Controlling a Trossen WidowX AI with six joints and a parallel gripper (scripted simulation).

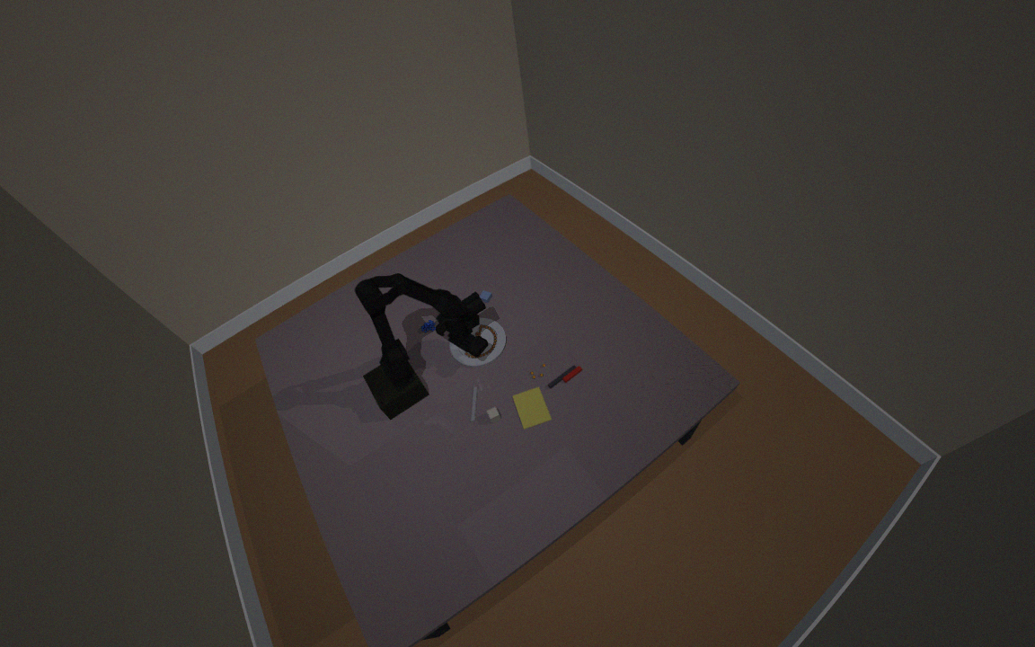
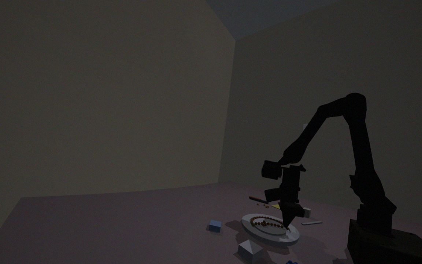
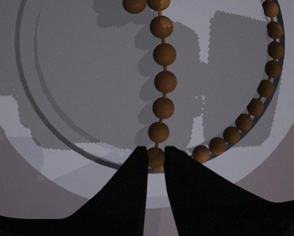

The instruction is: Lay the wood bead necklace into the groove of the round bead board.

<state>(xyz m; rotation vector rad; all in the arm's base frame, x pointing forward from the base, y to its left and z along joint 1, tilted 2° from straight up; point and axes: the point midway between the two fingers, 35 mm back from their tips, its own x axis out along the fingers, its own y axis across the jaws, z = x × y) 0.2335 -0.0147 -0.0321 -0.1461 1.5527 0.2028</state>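
Now: gripper tip 50 mm short of the round bead board, 10 mm to the right of it and 10 mm above it. Also, from my gripper tip: grey block 60 mm ahead, 200 mm to the left, 10 mm below; then blue block 200 mm ahead, 150 mm to the left, 10 mm below; then thin stick 100 mm behind, 170 mm to the right, 20 mm below.
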